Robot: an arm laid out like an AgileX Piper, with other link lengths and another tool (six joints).
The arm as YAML. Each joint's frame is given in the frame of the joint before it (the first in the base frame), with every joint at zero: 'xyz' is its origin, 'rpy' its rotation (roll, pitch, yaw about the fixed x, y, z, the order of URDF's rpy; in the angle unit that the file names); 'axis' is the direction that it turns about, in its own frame. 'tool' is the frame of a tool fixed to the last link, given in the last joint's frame.
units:
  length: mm
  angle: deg
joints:
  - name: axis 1
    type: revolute
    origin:
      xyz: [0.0, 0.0, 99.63]
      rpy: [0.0, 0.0, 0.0]
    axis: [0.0, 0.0, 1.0]
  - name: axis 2
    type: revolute
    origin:
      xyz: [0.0, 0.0, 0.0]
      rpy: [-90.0, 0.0, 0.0]
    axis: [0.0, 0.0, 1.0]
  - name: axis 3
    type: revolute
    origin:
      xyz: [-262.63, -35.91, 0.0]
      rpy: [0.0, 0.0, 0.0]
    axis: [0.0, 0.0, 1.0]
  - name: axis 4
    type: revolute
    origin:
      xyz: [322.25, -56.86, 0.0]
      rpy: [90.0, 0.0, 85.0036]
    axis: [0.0, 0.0, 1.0]
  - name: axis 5
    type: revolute
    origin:
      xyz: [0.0, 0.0, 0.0]
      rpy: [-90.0, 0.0, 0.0]
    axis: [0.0, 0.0, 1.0]
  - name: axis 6
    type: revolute
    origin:
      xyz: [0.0, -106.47, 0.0]
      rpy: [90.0, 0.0, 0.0]
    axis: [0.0, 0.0, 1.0]
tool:
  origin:
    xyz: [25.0, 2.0, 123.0]
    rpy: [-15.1, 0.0, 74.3]
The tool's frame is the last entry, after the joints.
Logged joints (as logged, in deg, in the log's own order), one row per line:
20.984 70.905 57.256 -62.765 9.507 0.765
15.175 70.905 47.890 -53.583 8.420 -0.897
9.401 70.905 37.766 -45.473 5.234 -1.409
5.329 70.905 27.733 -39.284 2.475 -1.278
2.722 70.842 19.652 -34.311 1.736 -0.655
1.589 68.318 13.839 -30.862 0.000 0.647
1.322 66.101 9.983 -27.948 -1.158 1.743
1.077 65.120 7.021 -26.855 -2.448 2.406
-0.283 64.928 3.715 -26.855 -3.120 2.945
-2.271 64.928 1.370 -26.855 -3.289 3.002
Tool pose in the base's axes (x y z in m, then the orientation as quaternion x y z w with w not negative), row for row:
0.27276 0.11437 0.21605 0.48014 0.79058 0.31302 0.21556
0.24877 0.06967 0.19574 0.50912 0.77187 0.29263 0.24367
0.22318 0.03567 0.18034 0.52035 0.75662 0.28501 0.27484
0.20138 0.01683 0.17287 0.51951 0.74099 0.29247 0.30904
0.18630 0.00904 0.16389 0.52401 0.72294 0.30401 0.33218
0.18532 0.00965 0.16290 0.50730 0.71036 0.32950 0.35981
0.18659 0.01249 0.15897 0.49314 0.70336 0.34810 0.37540
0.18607 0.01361 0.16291 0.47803 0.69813 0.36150 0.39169
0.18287 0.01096 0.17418 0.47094 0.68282 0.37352 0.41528
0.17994 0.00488 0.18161 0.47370 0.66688 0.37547 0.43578
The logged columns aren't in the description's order. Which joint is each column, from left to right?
Columns, left to right: axis 1, axis 5, axis 2, axis 3, axis 6, axis 4.
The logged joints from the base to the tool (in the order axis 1, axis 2, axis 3, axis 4, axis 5, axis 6), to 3 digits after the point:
20.984 57.256 -62.765 0.765 70.905 9.507
15.175 47.890 -53.583 -0.897 70.905 8.420
9.401 37.766 -45.473 -1.409 70.905 5.234
5.329 27.733 -39.284 -1.278 70.905 2.475
2.722 19.652 -34.311 -0.655 70.842 1.736
1.589 13.839 -30.862 0.647 68.318 0.000
1.322 9.983 -27.948 1.743 66.101 -1.158
1.077 7.021 -26.855 2.406 65.120 -2.448
-0.283 3.715 -26.855 2.945 64.928 -3.120
-2.271 1.370 -26.855 3.002 64.928 -3.289

